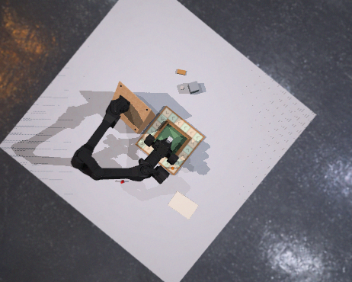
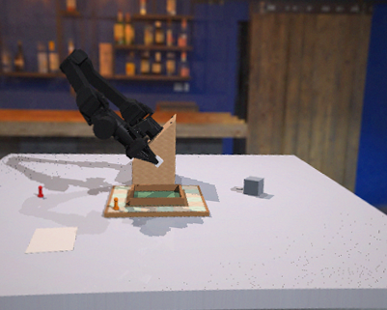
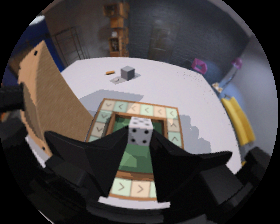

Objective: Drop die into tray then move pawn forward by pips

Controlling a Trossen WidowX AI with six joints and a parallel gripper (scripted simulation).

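Right now the white die is right at my gripper tip. Also, from my gripper tip: green dice tray (120 mm below); then red pawn (360 mm to the right, 110 mm below, 70 mm behind); then orange pawn (120 mm to the right, 110 mm ahead, 90 mm below).
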